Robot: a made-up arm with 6 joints. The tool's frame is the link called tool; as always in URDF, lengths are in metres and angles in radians. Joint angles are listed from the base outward.
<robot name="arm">
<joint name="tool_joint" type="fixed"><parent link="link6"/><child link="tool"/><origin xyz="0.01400 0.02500 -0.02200" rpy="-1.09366 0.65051 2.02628"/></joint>
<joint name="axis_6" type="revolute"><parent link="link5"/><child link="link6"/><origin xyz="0.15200 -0.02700 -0.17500"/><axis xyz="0 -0.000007 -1"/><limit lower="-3.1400" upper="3.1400"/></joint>
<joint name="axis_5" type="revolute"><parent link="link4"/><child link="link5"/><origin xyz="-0.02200 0.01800 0.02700"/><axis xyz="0 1 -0.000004"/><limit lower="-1.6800" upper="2.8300"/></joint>
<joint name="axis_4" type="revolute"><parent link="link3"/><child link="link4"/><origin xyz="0.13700 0.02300 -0.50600"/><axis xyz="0 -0.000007 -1"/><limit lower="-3.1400" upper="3.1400"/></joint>
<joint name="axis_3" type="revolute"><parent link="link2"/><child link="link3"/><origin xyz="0.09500 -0.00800 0.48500"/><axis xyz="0 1 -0.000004"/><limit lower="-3.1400" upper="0.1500"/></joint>
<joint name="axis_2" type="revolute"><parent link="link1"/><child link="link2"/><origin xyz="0.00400 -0.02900 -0.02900"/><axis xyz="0 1 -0.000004"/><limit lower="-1.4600" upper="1.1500"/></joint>
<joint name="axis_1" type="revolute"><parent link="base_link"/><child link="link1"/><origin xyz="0.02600 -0.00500 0.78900"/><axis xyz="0 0 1"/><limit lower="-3.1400" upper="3.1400"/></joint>
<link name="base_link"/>
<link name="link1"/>
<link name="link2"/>
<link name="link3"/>
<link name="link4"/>
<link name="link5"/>
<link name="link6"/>
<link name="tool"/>
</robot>
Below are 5 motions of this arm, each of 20 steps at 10 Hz.
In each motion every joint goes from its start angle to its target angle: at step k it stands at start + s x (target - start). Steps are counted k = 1, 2, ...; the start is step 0. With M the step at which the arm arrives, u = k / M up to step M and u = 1 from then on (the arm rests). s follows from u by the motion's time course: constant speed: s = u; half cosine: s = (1 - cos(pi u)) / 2; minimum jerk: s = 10 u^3 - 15 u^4 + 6 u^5.
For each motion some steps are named. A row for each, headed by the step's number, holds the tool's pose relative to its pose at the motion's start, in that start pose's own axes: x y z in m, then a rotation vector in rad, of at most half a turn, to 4 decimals.
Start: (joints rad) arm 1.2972 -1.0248 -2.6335 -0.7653 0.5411 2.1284
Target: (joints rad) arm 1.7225 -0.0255 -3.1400 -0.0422 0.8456 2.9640
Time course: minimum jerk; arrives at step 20
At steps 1, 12, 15, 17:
1: -0.0002 0.0012 -0.0003 0.0018 0.0014 0.0004
12: -0.2751 0.6263 0.0434 0.9043 0.9603 0.3278
15: -0.4009 0.7602 0.1520 1.1176 1.2962 0.4822
17: -0.4470 0.7969 0.2000 1.1834 1.4194 0.5459

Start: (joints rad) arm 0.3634 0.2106 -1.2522 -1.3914 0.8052 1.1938
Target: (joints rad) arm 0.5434 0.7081 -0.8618 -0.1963 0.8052 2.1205
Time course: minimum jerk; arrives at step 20
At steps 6, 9, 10, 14, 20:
6: 0.1078 -0.0150 0.0584 0.2438 -0.0438 -0.1416
9: 0.2463 -0.0325 0.1722 0.6536 -0.1020 -0.2384
10: 0.2908 -0.0374 0.2229 0.8179 -0.1170 -0.2367
14: 0.4064 -0.0454 0.4290 1.4021 -0.1062 -0.0486
20: 0.4352 -0.0443 0.5354 1.6542 -0.0492 0.1402

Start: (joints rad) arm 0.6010 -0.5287 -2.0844 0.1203 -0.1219 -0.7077
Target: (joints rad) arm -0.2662 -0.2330 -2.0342 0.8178 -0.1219 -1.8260
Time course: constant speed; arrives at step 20
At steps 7, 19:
7: 0.0883 0.0390 0.1029 -0.0945 -0.4237 0.1801
19: 0.0531 0.1553 0.3424 -0.1727 -1.1655 0.4597

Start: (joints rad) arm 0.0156 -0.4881 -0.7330 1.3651 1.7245 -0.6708
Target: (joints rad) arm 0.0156 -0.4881 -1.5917 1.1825 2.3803 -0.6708
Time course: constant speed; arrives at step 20
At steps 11, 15, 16, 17, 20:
11: 0.1967 -0.1687 -0.0237 0.0128 -0.5045 0.1403
15: 0.2676 -0.2140 -0.0025 0.0487 -0.6678 0.2159
16: 0.2847 -0.2239 0.0048 0.0601 -0.7064 0.2367
17: 0.3015 -0.2331 0.0129 0.0723 -0.7440 0.2582
20: 0.3496 -0.2575 0.0414 0.1143 -0.8504 0.3270

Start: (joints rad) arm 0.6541 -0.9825 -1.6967 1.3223 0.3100 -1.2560
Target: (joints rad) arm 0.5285 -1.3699 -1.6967 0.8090 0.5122 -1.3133
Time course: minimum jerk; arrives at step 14
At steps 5, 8, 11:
5: -0.0283 -0.0850 -0.0528 -0.1401 -0.1178 0.0567
8: -0.0613 -0.2279 -0.1135 -0.3372 -0.3106 0.1672
11: -0.0782 -0.3426 -0.1419 -0.4691 -0.4639 0.2708

